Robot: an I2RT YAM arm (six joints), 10 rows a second.
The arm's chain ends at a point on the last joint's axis. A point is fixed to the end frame.
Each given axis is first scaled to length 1.
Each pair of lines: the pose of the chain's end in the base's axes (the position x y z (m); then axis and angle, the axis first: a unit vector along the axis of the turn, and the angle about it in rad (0 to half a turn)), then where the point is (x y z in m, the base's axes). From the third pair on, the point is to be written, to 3 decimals.
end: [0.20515 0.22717 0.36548 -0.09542 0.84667 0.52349 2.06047]
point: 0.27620 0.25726 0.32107
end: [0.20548 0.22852 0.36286 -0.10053 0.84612 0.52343 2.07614]
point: 0.27569 0.25938 0.31766
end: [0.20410 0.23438 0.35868 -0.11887 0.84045 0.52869 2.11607]
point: 0.272 0.268 0.312
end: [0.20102 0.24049 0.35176 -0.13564 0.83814 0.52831 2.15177]
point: 0.267 0.276 0.304
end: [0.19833 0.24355 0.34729 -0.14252 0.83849 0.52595 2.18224]
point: 0.262 0.280 0.297
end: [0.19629 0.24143 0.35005 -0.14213 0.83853 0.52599 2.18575]
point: 0.260 0.278 0.300
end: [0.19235 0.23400 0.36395 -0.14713 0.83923 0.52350 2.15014]
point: 0.258 0.270 0.316
